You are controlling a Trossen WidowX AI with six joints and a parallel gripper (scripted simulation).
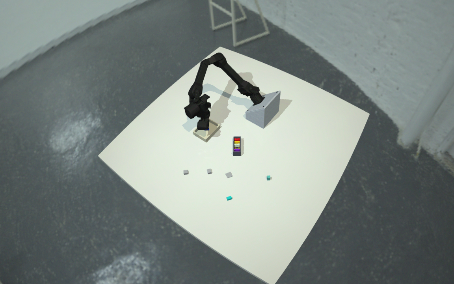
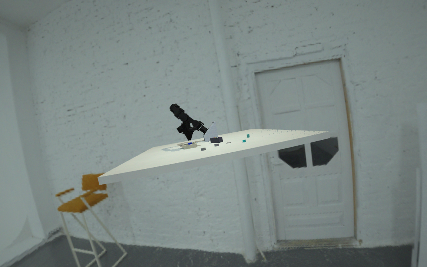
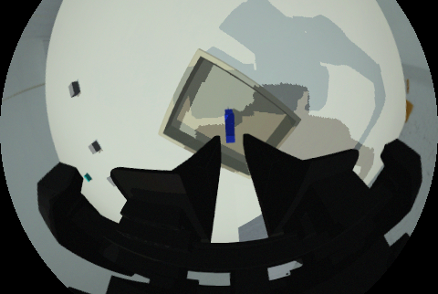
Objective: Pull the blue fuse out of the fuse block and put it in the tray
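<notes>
Right now the blue fuse is 3 cm below my gripper tip. From my gripper tip the other things lie so: tray: 5 cm below.
</notes>
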